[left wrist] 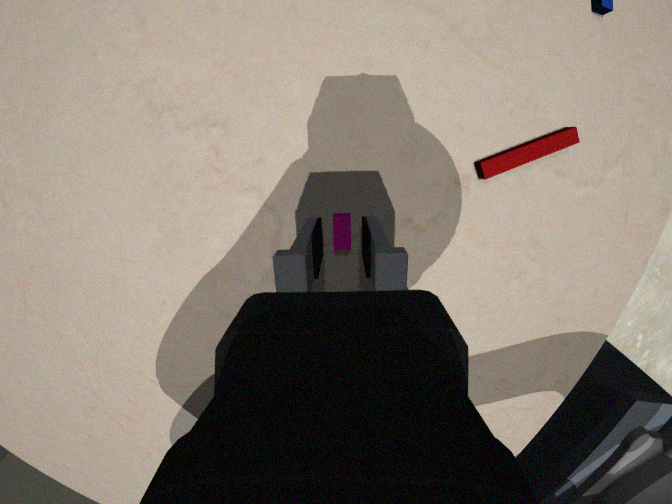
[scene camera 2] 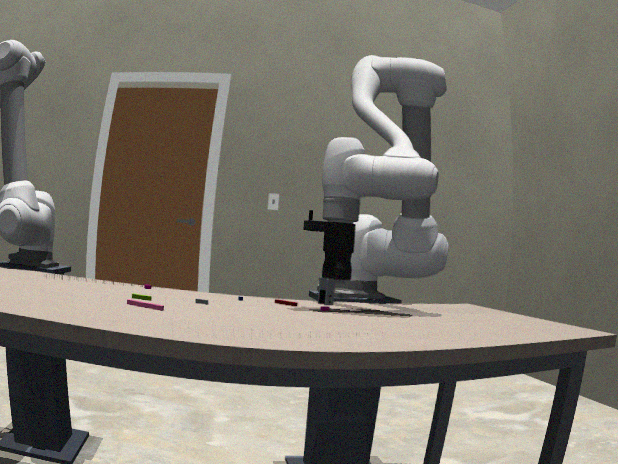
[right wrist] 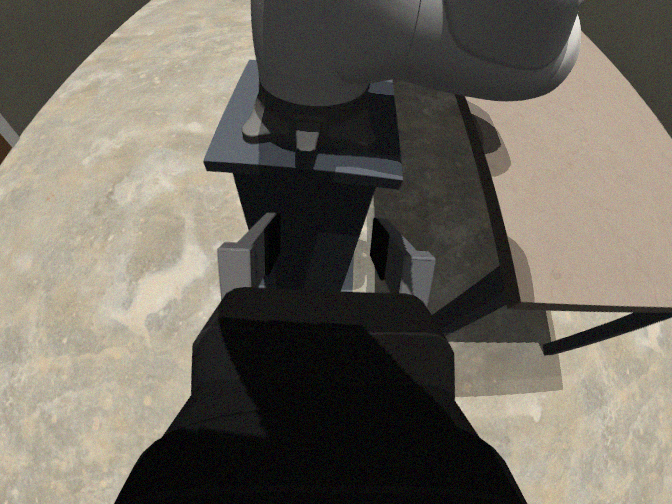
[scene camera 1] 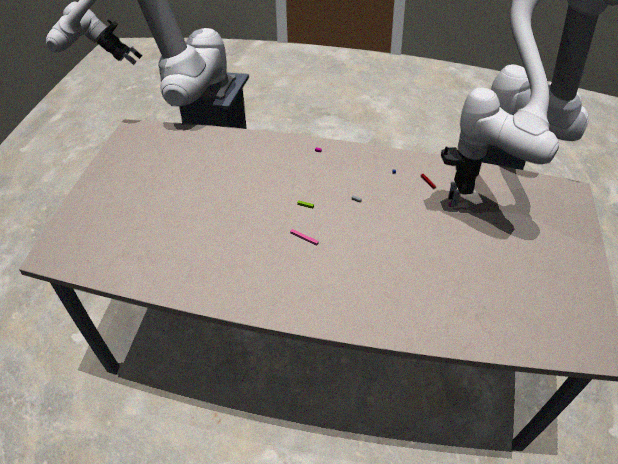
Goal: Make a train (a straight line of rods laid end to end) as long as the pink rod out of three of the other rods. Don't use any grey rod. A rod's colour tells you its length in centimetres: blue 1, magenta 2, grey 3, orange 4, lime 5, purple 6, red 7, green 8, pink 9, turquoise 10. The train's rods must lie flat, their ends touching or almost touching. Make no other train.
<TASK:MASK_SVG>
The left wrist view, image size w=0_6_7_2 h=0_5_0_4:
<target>my left gripper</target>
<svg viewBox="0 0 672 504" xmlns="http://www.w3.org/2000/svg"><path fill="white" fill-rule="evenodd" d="M513 453L500 440L494 437L468 397L468 345L438 296L425 290L406 290L408 253L403 247L391 247L376 216L362 216L362 256L366 278L371 277L373 291L311 292L313 280L319 277L323 258L322 218L307 218L290 250L277 250L273 256L276 292L258 293L246 299L215 349L214 397L192 429L179 438L166 452L139 504L538 504Z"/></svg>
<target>red rod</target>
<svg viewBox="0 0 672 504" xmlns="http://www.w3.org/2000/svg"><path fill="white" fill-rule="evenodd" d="M577 128L565 127L473 162L477 176L480 179L488 179L580 142Z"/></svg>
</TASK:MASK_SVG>
